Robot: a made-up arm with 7 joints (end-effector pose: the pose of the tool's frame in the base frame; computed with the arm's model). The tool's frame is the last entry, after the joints.
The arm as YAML. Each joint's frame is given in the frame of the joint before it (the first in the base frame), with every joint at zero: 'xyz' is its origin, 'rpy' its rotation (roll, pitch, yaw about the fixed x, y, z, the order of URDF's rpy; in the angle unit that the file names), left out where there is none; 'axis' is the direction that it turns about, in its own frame. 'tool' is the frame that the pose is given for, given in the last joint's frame.
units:
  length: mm
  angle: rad
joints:
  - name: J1
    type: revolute
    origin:
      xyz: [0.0, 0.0, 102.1]
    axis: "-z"
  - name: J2
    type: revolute
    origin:
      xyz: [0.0, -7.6, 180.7]
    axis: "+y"
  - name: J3
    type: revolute
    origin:
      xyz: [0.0, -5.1, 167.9]
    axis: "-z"
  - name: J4
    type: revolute
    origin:
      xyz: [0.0, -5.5, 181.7]
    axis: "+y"
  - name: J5
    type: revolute
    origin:
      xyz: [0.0, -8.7, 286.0]
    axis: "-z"
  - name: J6
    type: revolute
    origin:
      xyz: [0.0, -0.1, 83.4]
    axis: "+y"
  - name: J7
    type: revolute
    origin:
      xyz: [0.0, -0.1, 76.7]
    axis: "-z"
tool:
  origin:
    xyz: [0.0, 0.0, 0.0]
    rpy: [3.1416, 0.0, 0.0]
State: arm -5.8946 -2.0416 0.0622 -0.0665 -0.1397 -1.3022 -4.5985
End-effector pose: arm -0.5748 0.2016 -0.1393 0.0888 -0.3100 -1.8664
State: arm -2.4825 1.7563 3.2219 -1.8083 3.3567 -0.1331 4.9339
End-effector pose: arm -0.1150 0.1289 -0.1918 0.1378 -0.3121 -1.7813
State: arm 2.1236 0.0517 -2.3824 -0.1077 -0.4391 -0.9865 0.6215
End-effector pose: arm -0.1189 -0.0926 1.0292 -2.2171 -0.1009 -1.1372
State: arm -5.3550 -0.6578 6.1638 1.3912 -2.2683 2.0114 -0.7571
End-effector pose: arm 0.0356 0.0602 0.8351 0.2721 2.1428 -2.1002
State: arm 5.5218 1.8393 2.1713 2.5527 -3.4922 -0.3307 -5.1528
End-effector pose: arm 0.1392 -0.1383 0.4185 -1.7405 0.7402 -0.1367
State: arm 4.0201 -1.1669 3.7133 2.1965 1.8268 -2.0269 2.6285
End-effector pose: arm 0.0786 -0.2279 0.1088 0.9817 -1.1972 -0.1349
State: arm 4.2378 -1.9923 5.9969 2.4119 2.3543 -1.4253 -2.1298
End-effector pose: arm -0.0274 -0.1344 0.4473 0.8071 0.9643 0.3859
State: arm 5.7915 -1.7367 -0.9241 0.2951 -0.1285 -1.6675 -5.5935
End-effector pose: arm -0.6294 -0.3383 0.2028 -0.1783 -1.2278 -1.9051
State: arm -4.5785 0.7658 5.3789 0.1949 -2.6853 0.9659 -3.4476
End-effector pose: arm -0.0563 -0.5311 0.8318 -2.6389 1.4645 -0.3662
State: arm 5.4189 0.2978 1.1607 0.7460 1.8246 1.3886 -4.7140
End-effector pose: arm 0.3417 -0.0204 0.8932 -1.4243 -2.1179 -1.3183
